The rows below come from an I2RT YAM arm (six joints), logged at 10 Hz.
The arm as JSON. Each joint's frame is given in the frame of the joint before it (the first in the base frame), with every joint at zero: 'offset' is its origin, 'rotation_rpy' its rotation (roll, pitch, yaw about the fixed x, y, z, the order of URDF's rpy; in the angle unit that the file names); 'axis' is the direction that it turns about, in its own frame. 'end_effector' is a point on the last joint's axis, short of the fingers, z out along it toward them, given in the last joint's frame.
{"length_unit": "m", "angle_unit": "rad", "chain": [
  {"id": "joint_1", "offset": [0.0, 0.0, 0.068], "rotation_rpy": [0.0, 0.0, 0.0], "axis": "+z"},
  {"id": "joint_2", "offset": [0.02, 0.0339, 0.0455], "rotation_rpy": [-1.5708, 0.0, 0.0], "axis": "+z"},
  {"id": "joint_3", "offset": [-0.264, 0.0, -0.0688], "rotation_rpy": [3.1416, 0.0, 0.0], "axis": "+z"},
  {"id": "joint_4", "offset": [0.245, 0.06, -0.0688], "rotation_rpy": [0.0, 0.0, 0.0], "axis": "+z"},
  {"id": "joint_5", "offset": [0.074, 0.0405, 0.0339], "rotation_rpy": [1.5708, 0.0, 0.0], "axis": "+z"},
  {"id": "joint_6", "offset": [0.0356, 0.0, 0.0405], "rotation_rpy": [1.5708, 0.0, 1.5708], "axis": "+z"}
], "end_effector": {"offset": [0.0, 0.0, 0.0], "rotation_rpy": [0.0, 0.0, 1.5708]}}
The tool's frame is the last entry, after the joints.
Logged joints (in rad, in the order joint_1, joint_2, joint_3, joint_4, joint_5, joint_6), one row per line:
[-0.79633, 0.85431, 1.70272, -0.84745, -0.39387, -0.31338]
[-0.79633, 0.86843, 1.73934, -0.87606, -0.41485, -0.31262]
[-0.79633, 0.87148, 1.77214, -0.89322, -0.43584, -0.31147]
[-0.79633, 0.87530, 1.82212, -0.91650, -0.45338, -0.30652]
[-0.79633, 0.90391, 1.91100, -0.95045, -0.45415, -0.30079]
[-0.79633, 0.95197, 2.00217, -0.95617, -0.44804, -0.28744]
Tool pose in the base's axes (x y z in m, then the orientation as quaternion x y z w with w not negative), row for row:
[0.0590, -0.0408, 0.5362, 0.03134, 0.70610, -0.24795, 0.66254]
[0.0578, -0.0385, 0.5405, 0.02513, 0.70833, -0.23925, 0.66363]
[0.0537, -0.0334, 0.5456, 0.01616, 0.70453, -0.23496, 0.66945]
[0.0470, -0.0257, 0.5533, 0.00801, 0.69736, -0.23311, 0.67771]
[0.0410, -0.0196, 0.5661, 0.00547, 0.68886, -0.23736, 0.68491]
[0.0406, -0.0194, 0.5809, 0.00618, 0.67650, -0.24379, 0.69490]
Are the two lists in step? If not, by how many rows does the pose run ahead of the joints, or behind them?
They are in step.
